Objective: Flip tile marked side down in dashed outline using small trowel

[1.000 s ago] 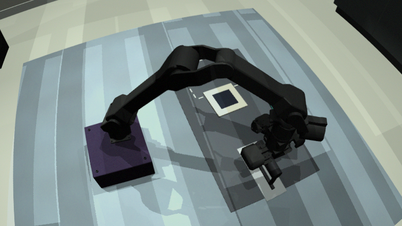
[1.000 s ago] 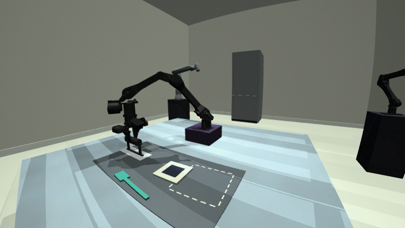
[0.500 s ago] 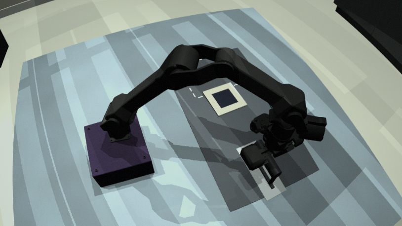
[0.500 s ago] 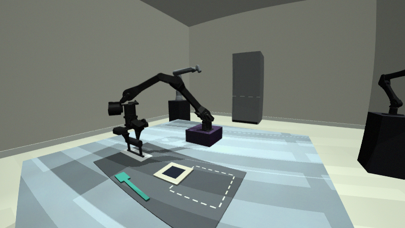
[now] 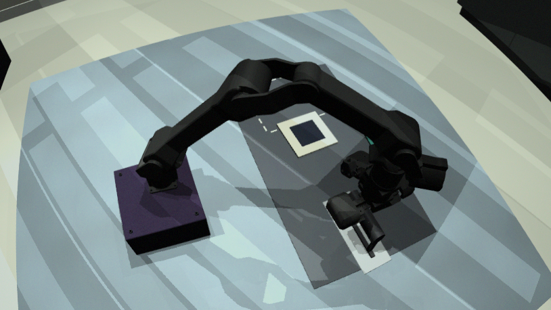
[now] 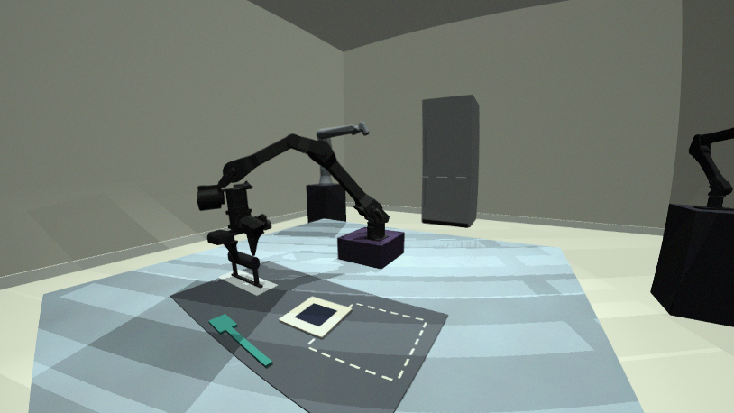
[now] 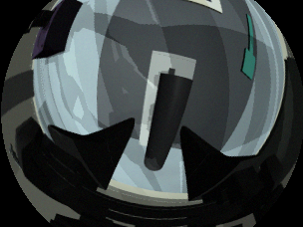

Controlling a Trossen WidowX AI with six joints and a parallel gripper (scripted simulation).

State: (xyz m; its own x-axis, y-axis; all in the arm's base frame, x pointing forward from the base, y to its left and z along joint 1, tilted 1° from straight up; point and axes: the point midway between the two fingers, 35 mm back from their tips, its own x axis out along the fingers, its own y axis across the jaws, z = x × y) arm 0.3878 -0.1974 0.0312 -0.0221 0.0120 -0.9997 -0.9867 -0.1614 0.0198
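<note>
The trowel is 3 cm below my gripper tip and 2 cm to the left of it. Round my gripper tip: teal tool: 22 cm to the left, 15 cm ahead, 7 cm below; tile: 29 cm to the left, 7 cm below, 1 cm behind.
</note>
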